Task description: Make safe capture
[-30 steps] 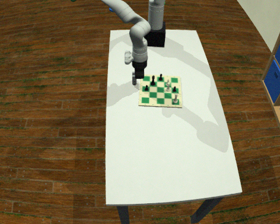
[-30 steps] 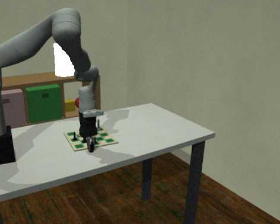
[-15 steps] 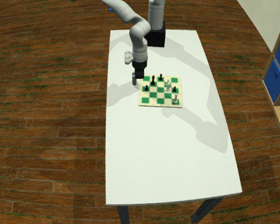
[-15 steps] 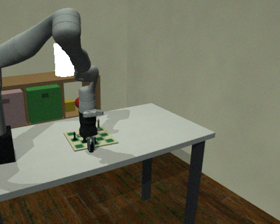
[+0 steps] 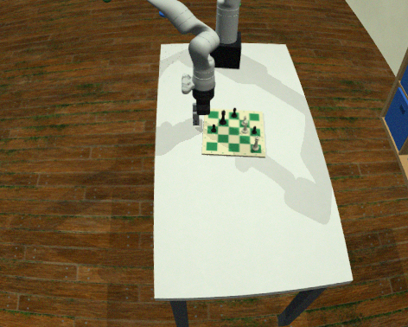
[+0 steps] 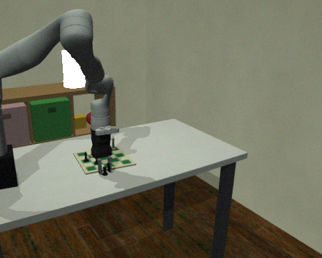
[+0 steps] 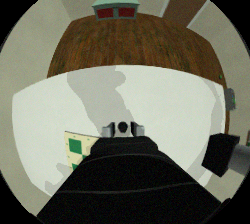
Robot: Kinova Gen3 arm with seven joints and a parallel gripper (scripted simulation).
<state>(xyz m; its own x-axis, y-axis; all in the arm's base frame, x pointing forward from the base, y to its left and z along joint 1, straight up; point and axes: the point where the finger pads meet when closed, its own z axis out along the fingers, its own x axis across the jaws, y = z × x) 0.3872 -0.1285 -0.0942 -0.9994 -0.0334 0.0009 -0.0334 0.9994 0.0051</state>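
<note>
My hand is 1 cm short of the tall black piece, 10 cm to the right of it and 1 cm below it. From my hand the other things lie so: tall white piece (13 cm ahead, 21 cm to the left, 1 cm above); green-and-cream chessboard (5 cm ahead, 14 cm to the left, 2 cm below).
</note>
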